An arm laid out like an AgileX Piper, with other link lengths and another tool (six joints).
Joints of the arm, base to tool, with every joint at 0 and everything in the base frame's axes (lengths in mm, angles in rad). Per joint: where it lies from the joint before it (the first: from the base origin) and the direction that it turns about. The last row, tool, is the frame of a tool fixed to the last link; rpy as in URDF.
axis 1: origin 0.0 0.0 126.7 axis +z
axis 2: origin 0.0 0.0 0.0 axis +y
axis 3: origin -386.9 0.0 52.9 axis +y
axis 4: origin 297.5 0.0 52.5 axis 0.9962 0 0.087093
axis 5: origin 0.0 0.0 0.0 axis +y
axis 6: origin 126.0 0.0 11.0 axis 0.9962 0 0.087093
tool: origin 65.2 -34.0 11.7 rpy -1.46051 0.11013 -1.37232
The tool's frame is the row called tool.
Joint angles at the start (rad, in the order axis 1, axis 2, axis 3, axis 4, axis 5, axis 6): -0.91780 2.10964 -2.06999 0.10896 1.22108 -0.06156
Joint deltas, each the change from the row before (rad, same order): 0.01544 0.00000 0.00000 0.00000 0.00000 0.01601; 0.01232 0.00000 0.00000 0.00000 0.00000 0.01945; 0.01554 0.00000 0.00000 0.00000 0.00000 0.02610; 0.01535 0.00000 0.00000 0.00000 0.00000 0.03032; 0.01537 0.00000 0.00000 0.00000 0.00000 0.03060; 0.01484 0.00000 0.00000 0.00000 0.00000 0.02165
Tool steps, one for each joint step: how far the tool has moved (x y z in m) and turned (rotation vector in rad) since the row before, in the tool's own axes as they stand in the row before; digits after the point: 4 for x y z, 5 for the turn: -0.0090 0.0014 0.0028 -0.00174 -0.00580 0.00222; -0.0071 0.0014 0.0022 -0.00023 -0.00460 0.00835; -0.0089 0.0021 0.0028 -0.00013 -0.00575 0.01209; -0.0087 0.0024 0.0027 0.00056 -0.00561 0.01643; -0.0087 0.0027 0.0027 0.00044 -0.00554 0.01672; -0.0084 0.0026 0.0026 -0.00118 -0.00527 0.00841
